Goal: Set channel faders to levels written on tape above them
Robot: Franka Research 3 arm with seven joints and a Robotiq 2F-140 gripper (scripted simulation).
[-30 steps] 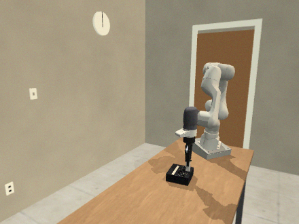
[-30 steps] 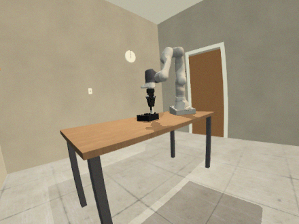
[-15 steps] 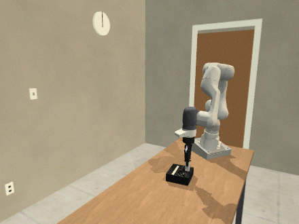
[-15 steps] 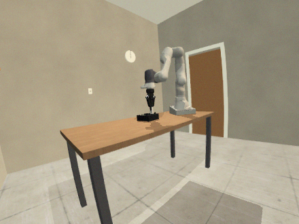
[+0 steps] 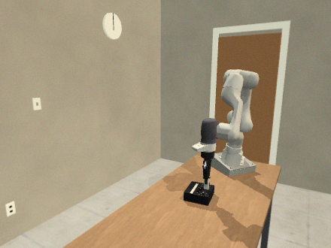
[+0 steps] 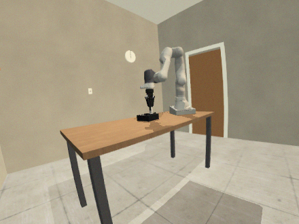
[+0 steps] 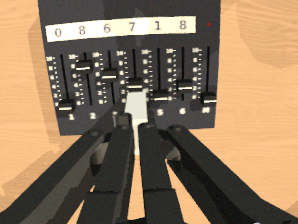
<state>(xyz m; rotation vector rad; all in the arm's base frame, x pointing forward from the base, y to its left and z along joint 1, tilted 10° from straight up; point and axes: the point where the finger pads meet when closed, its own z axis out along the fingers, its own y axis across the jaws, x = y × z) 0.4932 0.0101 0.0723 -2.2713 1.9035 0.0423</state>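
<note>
The master fader cap lies 7 cm behind my hand, 3 cm below it and 1 cm to the right of it.
</note>
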